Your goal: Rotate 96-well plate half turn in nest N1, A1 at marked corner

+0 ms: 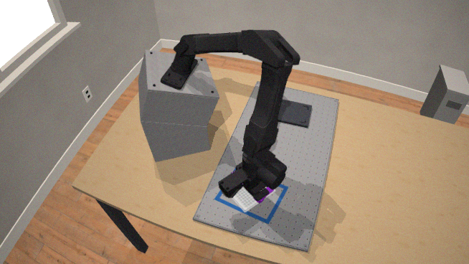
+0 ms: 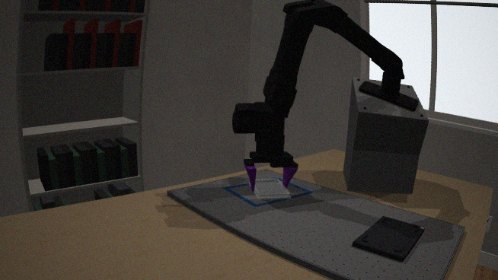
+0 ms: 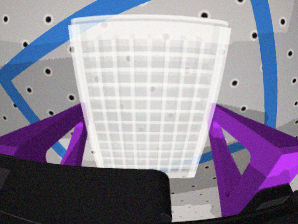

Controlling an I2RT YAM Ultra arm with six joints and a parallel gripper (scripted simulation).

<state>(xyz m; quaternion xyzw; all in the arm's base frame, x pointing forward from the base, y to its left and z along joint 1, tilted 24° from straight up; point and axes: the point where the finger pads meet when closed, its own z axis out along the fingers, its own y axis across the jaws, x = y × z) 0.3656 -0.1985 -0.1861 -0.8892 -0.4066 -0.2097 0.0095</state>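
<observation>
The white 96-well plate is right at my hand. Also, from my hand: dark plate nest N1: 8 cm ahead, 39 cm to the left; then light mark: 1 cm ahead, 45 cm to the left.
</observation>
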